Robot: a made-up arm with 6 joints. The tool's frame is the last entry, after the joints.
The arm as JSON. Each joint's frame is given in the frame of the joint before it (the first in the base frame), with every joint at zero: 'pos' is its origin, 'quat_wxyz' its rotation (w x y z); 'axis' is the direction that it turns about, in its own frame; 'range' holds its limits. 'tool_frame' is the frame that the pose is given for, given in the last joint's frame.
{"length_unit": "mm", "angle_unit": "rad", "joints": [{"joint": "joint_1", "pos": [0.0, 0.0, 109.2], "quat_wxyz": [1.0, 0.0, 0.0, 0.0], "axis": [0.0, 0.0, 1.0], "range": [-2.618, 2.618]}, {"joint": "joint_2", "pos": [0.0, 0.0, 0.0], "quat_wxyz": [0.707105, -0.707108, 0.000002, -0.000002], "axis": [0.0, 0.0, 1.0], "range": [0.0, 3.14]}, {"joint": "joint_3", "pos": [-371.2, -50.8, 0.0], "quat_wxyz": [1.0, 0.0, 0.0, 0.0], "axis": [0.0, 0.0, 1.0], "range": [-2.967, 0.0]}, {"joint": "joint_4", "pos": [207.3, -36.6, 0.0], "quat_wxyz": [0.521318, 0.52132, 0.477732, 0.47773], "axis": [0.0, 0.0, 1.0], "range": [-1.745, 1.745]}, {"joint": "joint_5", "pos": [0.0, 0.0, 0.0], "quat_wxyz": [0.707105, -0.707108, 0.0, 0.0], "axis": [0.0, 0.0, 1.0], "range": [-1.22, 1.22]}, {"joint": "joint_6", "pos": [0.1, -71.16, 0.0], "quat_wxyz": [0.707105, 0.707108, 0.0, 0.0], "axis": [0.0, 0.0, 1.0], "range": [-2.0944, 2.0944]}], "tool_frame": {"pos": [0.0, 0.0, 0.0], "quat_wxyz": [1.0, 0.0, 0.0, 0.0]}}
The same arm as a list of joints. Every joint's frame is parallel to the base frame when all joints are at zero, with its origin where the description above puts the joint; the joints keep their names.
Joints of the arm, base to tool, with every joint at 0 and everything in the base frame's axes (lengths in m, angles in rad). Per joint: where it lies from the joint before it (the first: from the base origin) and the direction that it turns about. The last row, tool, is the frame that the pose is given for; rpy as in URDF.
joint_1: axis 0 0 1 offset 0.0000 0.0000 0.1092
joint_2: axis 0 1 0 offset 0.0000 0.0000 0.0000
joint_3: axis 0 1 0 offset -0.3712 0.0000 0.0508
joint_4: axis 0.9962 0 0.0871 offset 0.2073 0.0000 0.0366
joint_5: axis 0 1 0 offset 0.0000 0.0000 0.0000
joint_6: axis 0.9962 0 0.0871 offset 0.0709 0.0000 0.0061
tool: offset 0.0000 0.0000 0.0000 rpy 0.0000 1.4836 -0.0001
Joint limits (rad, base to tool): -2.6180..2.6180 0.0000..3.1400 -2.9670..0.0000 -1.7450..1.7450 -1.2200..1.2200 -2.0944..2.0944

